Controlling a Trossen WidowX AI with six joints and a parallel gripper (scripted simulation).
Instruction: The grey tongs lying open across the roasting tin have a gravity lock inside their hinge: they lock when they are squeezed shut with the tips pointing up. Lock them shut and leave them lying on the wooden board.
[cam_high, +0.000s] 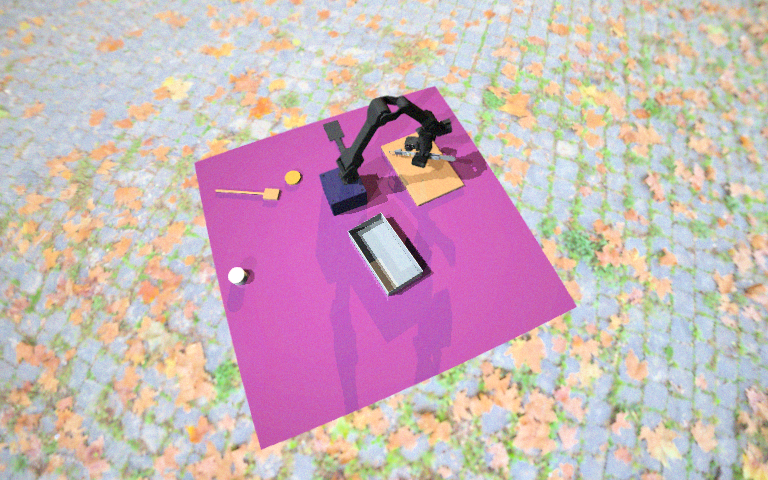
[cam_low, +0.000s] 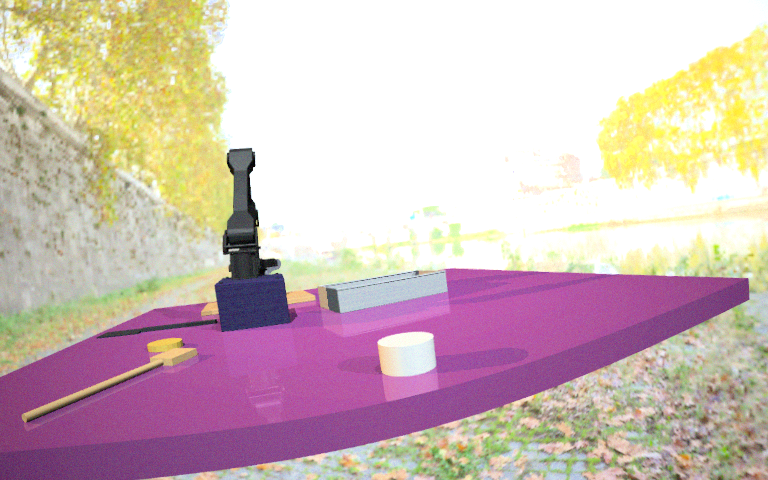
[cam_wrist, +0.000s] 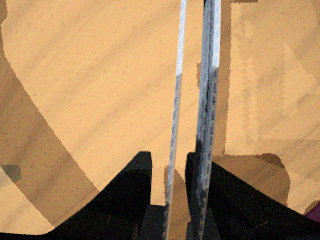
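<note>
My gripper tip is now 40 mm above the wooden board. The rest, counted from my gripper tip: grey roasting tin (320 mm ahead, 350 mm to the right, 20 mm below); yellow part (50 mm behind, 50 mm to the right, 20 mm above); black flat tool (300 mm behind, 290 mm to the right, 40 mm below).
</note>
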